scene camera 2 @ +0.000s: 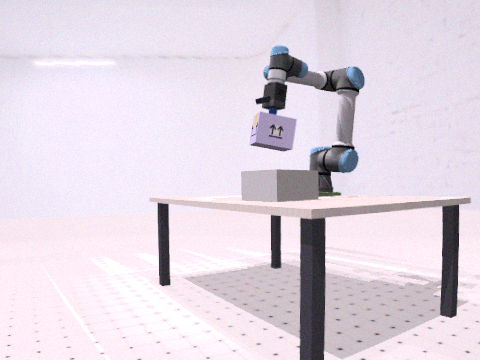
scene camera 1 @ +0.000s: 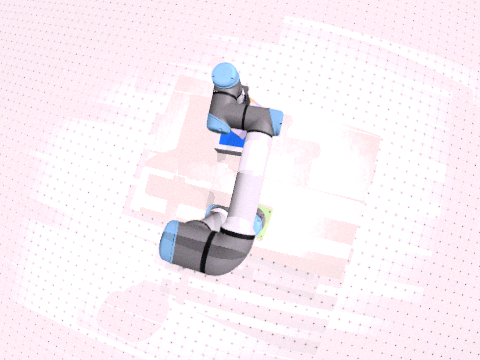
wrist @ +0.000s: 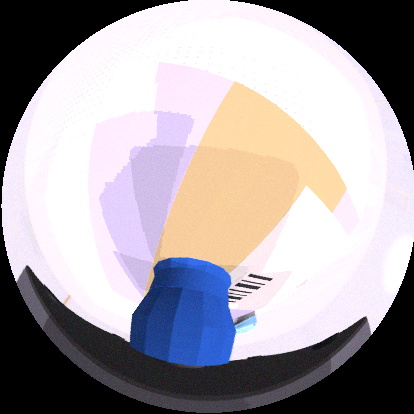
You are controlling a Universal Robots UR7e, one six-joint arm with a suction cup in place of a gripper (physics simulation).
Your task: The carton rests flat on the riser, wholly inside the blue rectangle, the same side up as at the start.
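Frame: origin at the arm's base, x up, y back, z right, level; metres.
Seen in the pictures: hand, its tool point: (scene camera 2: pixel 271 119) (wrist: pixel 194 260).
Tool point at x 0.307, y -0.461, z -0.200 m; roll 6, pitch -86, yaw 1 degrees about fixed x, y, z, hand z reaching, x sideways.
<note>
Pixels of each thing's top centre, then the offset from my tool point to it.
- lilac carton, centre of its top: (wrist: pixel 201 308) (scene camera 2: pixel 272 114) (scene camera 1: pixel 240 109) dx +0.024, dy +0.006, dz +0.004 m
- grey riser, centre of its top: (scene camera 2: pixel 280 170) (scene camera 1: pixel 236 128) dx -0.215, dy +0.015, dz -0.031 m
- blue rectangle, centre of its top: (scene camera 1: pixel 236 128) dx -0.215, dy +0.015, dz -0.031 m
The lilac carton (scene camera 1: pixel 242 134) (scene camera 2: pixel 274 132) (wrist: pixel 230 200) hangs from my suction gripper (scene camera 2: pixel 273 111) (wrist: pixel 182 310), whose blue cup is on its top face. In the scene camera 2 view, the carton is slightly tilted, its side arrows point up, and a gap separates it from the grey riser (scene camera 1: pixel 230 151) (scene camera 2: pixel 297 186) below. The top face bears an orange band and a barcode label in the wrist view. Part of the blue rectangle (scene camera 1: pixel 230 139) shows on the riser; the arm and carton hide the rest in the scene camera 1 view.
The riser stands on the table (scene camera 2: pixel 225 205). The arm's base stands on a green plate (scene camera 1: pixel 268 220) (scene camera 2: pixel 331 193), behind the riser in the scene camera 2 view. The raised arm (scene camera 1: pixel 250 175) (scene camera 2: pixel 346 117) reaches from the base to above the riser.
</note>
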